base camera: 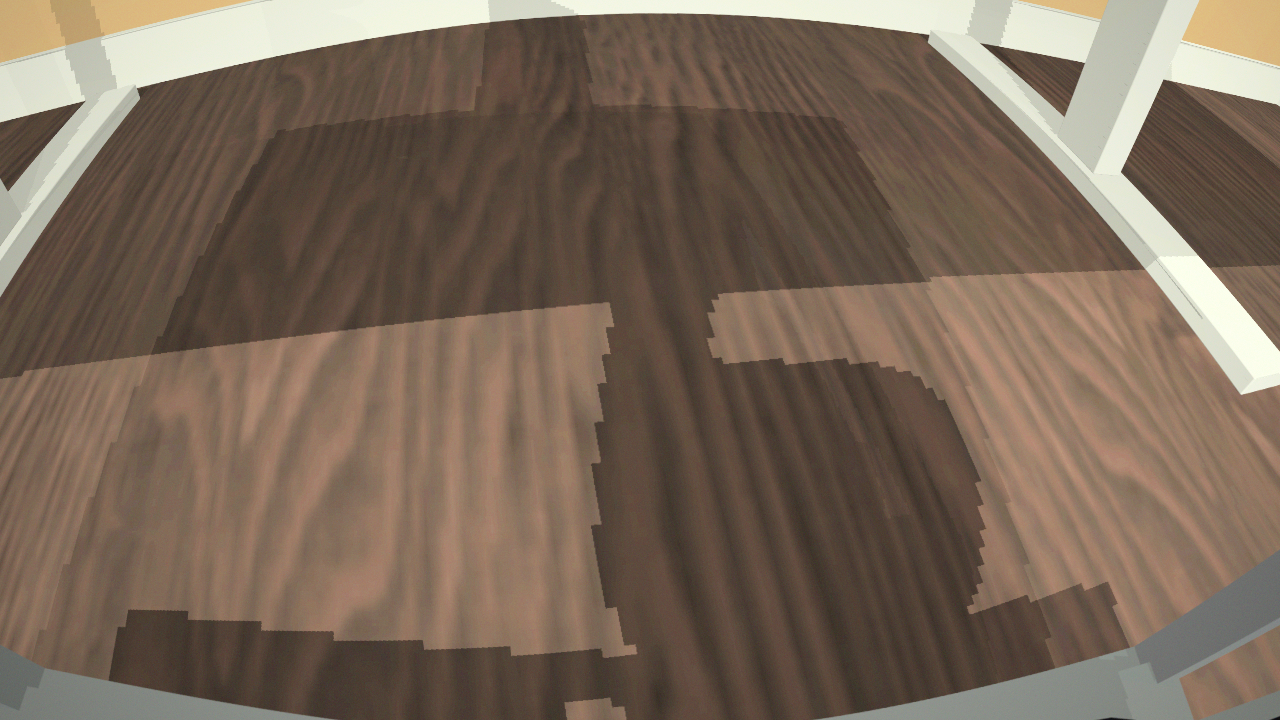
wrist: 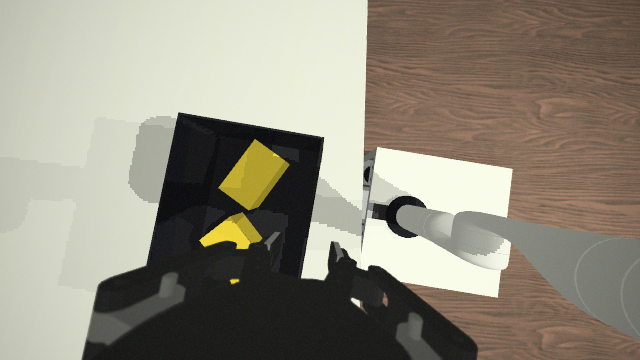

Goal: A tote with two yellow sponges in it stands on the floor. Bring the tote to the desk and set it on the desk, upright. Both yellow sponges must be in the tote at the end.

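Frame: origin at the arm's base, x ahead, y left, z up, level; metres.
Where they show: gripper, fingertip midpoint: [wrist: 305,247]; arm's base, link origin: [wrist: 408,216].
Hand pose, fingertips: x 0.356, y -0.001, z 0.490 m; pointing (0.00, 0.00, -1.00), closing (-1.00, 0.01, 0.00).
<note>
Things, the pixels of their centre, and the offset from my fingertips. Level surfaces: height alone.
- black tote, body centre: [wrist: 246,226] 0.102 m ahead, 0.024 m left, 0.116 m down
- white desk, surface height: 0.166 m down
- second yellow sponge, body centre: [wrist: 239,247] 0.115 m ahead, 0.069 m left, 0.140 m down
- wooden floor, surface height: 0.886 m down
The black tote [wrist: 190,150] stands upright on the white desk [wrist: 250,60] in the wrist view, near the desk's right edge. One yellow sponge [wrist: 254,172] lies in it. A second yellow sponge [wrist: 232,232] lies in it too, partly hidden by the gripper. My gripper [wrist: 305,247] is partly open with nothing between its fingers. It hangs above the tote's right wall, apart from it. The near end of the tote is hidden behind the gripper. The tote does not show in the base camera view.
The white top of my base [wrist: 450,180] with the grey arm [wrist: 540,250] stands beside the desk's right edge. In the base camera view, white frame bars [base camera: 80,152] [base camera: 1123,98] stand left and right on the wooden floor [base camera: 358,447] [wrist: 500,75].
</note>
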